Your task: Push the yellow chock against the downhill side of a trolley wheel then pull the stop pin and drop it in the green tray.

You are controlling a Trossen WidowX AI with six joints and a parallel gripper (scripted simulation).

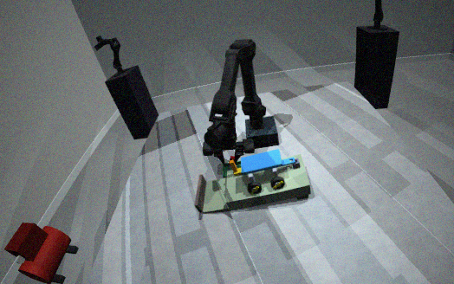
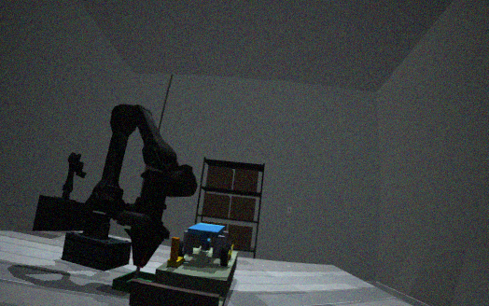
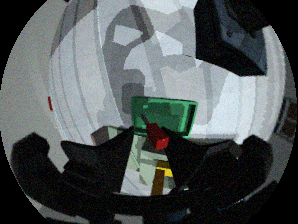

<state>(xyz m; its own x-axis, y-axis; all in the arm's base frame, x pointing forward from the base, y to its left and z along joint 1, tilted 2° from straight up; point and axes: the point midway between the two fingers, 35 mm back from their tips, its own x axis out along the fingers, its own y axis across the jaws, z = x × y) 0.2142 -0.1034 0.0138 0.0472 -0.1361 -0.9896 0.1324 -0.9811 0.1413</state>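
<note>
Now: the green tray 10 mm behind my gripper tip, 20 mm to the left of it and 60 mm below it. From my gripper tip the other things lie so: stop pin (10 mm below); dark end wall (120 mm ahead, 100 mm to the right, 20 mm below); chock (60 mm ahead, 60 mm to the left, 30 mm above).
</note>
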